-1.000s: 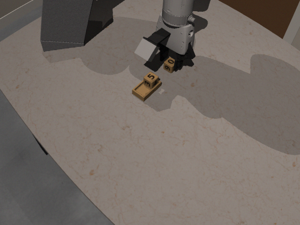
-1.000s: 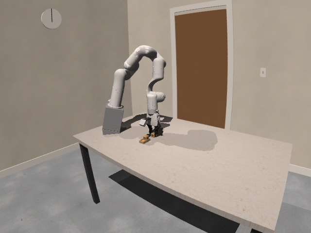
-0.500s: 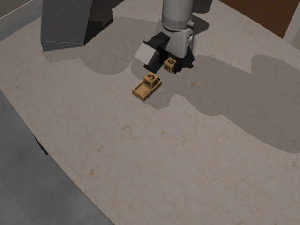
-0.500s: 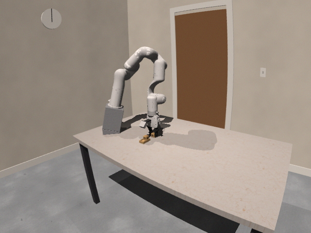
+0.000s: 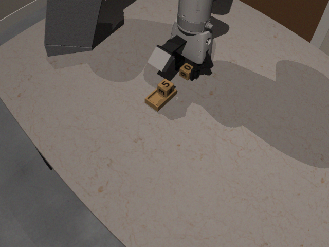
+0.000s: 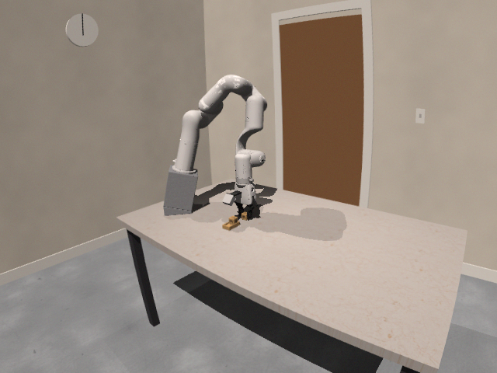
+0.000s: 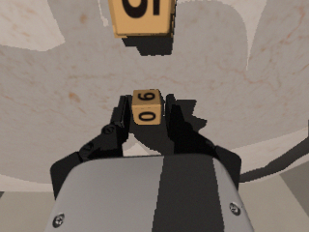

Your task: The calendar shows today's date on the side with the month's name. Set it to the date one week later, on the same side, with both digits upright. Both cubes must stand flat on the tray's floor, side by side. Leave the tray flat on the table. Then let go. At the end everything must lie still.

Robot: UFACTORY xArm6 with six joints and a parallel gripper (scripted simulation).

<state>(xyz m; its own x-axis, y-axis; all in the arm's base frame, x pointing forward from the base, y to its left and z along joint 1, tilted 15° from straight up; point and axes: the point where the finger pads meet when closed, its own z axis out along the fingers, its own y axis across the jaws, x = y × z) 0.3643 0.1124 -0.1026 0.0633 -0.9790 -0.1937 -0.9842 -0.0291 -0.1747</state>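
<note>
Now: hand 11 cm to the left of the wooden tray, 2 cm above it and 1 cm short of it.
</note>
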